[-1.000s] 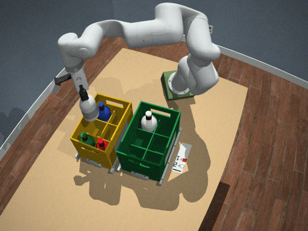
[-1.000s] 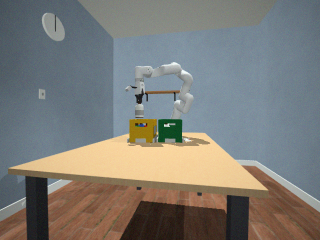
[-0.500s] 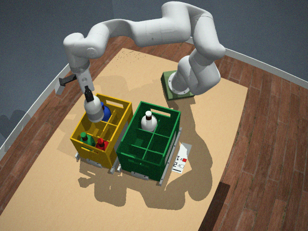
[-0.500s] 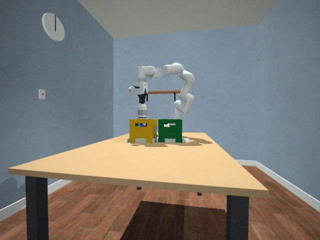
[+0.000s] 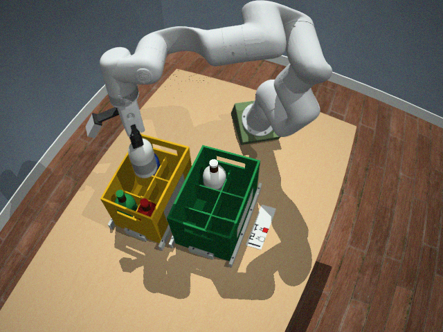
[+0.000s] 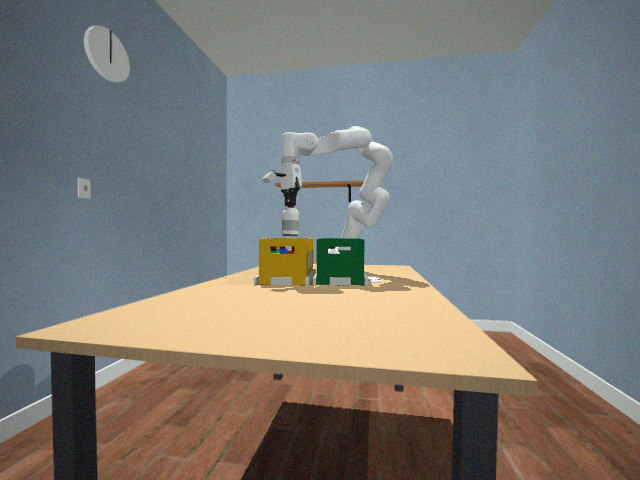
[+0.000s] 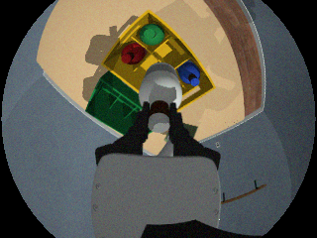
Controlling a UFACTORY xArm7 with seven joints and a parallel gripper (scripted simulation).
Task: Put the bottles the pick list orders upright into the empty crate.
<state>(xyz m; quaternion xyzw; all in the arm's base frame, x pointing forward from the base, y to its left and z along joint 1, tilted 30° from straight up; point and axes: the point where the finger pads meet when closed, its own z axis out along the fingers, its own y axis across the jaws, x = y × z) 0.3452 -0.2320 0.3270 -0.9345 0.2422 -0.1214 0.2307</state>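
Now: the green crate 250 mm below my hand, 200 mm to the left of it and 90 mm behind it. From my hand the other things lie so: red-labelled bottle: 250 mm below, 70 mm to the left, 70 mm ahead; then blue bottle: 250 mm below, 80 mm to the right, 60 mm behind; then yellow crate: 250 mm below.
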